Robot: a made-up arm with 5 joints.
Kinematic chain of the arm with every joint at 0, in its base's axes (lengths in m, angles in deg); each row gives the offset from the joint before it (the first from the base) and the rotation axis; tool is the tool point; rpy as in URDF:
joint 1: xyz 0 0 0.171 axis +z
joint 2: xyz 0 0 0 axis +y
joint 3: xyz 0.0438 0 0.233 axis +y
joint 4: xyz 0.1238 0 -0.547 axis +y
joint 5: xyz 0.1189 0 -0.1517 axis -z
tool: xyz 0 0 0 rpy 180 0 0
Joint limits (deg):
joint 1: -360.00..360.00
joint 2: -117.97..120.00
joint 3: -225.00..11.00
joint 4: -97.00..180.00
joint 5: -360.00..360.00
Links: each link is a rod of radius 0.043 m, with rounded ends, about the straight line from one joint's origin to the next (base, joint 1, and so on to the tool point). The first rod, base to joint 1, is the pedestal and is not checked.
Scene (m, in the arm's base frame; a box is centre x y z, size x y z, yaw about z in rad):
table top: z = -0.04
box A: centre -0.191 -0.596 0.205 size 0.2 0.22 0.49 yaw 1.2
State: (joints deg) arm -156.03 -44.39 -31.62 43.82 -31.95
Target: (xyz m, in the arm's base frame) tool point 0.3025 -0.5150 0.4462
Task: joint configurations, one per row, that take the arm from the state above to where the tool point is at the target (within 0.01 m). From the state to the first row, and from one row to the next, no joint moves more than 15 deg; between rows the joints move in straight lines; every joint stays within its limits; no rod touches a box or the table.
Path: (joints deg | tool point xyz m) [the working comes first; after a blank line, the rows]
Joints at the target: -59.57 -48.52 -39.56 41.33 -31.95
Straight joint move there: touches box A.

1: -145.43 -41.77 -43.84 33.81 -40.29 | -0.5147 -0.3547 0.4551
2: -134.82 -39.16 -56.06 23.80 -48.63 | -0.4243 -0.4270 0.6167
3: -124.22 -36.54 -68.29 13.79 -56.97 | -0.3054 -0.4491 0.7656
4: -113.61 -33.92 -80.51 3.78 -65.31 | -0.1815 -0.4152 0.8925
5: -100.10 -37.57 -70.27 13.17 -56.97 | -0.0907 -0.5089 0.7987
6: -86.59 -41.22 -60.03 22.55 -48.63 | 0.0335 -0.5628 0.6901
7: -73.08 -44.87 -49.80 31.94 -40.29 | 0.1720 -0.5655 0.5711
8: -59.57 -48.52 -39.56 41.33 -31.95 | 0.3025 -0.5150 0.4462

